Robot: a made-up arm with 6 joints.
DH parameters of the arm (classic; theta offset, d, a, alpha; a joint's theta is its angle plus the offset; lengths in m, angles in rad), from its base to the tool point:
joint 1: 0 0.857 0.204 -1.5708
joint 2: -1.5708 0 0.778 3.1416
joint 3: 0 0 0.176 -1.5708
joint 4: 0 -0.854 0 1.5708
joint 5: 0 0 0 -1.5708
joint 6: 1.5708 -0.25 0 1.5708
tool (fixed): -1.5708 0 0 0
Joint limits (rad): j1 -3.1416..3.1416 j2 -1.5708..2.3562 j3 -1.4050..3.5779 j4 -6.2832..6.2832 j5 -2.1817..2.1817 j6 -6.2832..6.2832
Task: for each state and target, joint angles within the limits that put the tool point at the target. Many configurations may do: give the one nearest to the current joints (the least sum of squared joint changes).
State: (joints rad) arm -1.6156 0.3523 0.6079 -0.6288 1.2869 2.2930
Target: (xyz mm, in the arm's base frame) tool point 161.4 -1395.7 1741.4
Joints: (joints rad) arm -1.3389 0.3254 0.0902 -0.7192 1.4565 2.2930
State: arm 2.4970 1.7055 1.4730 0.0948 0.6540 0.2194
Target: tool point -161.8 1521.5 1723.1
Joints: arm 1.6792 1.6207 2.2693 -0.0179 1.0231 0.2194
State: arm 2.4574 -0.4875 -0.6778 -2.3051 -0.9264 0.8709
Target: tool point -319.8 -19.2 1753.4
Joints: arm 2.5962 -1.2156 -0.8604 -2.2131 -1.1448 0.8709
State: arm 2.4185 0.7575 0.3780 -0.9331 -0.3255 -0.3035
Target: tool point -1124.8 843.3 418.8
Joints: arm 2.4386 0.9127 -0.1888 -0.8836 -0.4485 -0.3035
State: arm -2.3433 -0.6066 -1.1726 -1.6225 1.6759 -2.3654
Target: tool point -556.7 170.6 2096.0
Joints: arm -3.0122 -0.5342 -0.1215 -1.3428 1.4268 -2.3654
